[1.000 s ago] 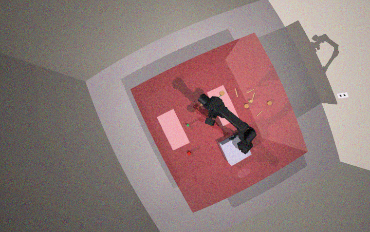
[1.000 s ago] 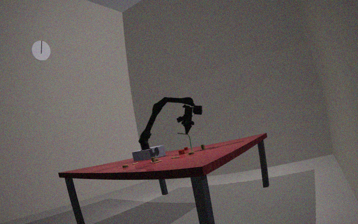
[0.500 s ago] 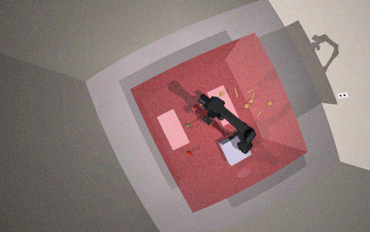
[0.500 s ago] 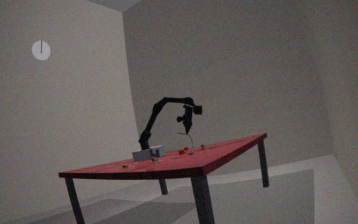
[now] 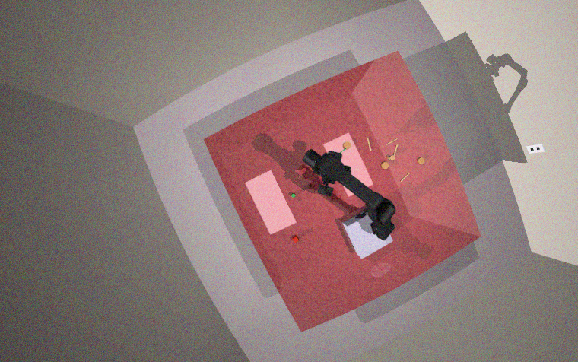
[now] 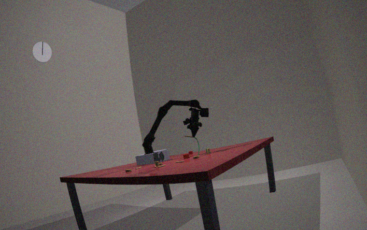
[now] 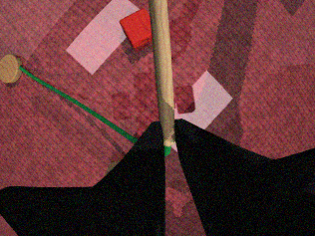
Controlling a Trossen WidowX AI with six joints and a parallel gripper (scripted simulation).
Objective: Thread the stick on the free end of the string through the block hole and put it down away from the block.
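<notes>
My gripper tip is now 120 mm above the tan cube, 90 mm short of it and 30 mm to the right of it. The rest, counted from my gripper tip: thin wooden stick 10 mm to the right, 10 mm behind, 10 mm above; then small red piece 270 mm to the left, 270 mm behind, 130 mm below; then round wooden button 170 mm to the right, 140 mm below, 120 mm ahead.
</notes>
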